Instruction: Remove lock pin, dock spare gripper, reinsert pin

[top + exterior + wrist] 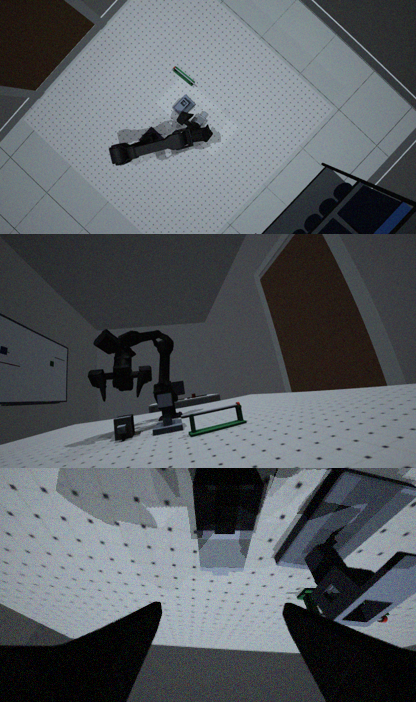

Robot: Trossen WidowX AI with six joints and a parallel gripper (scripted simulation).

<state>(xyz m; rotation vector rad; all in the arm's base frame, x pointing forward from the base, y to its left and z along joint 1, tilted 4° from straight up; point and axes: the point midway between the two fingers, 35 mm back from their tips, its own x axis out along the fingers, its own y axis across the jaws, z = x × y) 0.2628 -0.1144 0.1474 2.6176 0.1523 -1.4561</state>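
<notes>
The spare gripper is 8 cm below my gripper tip and 1 cm behind it. From my gripper tip the other things lie so: green rack (25 cm to the left, 11 cm ahead, 9 cm below); then grey mount (13 cm to the left, 6 cm below, 1 cm behind).
</notes>
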